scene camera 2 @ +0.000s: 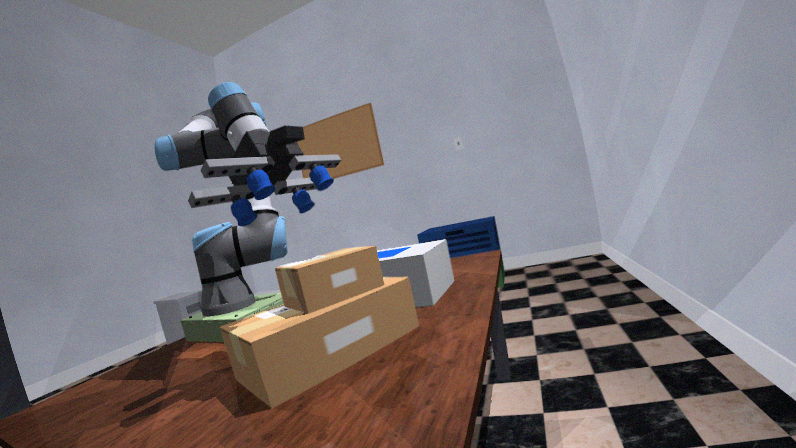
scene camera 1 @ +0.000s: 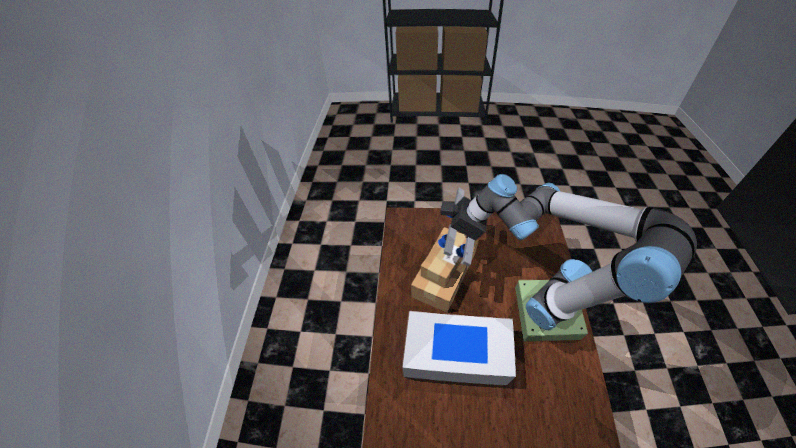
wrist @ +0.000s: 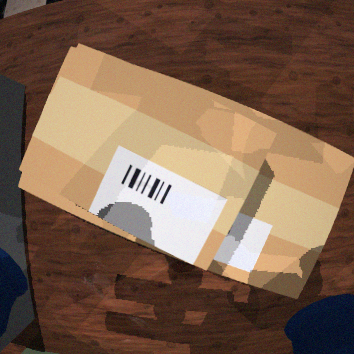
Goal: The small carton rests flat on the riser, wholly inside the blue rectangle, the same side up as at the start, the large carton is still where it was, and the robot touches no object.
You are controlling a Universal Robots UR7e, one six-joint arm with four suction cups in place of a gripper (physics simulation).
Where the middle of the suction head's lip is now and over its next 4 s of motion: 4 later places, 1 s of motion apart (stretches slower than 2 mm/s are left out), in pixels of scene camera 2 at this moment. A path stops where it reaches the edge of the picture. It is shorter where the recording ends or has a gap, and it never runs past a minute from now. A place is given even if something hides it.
My suction head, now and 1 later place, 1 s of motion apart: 285, 195; 80, 107
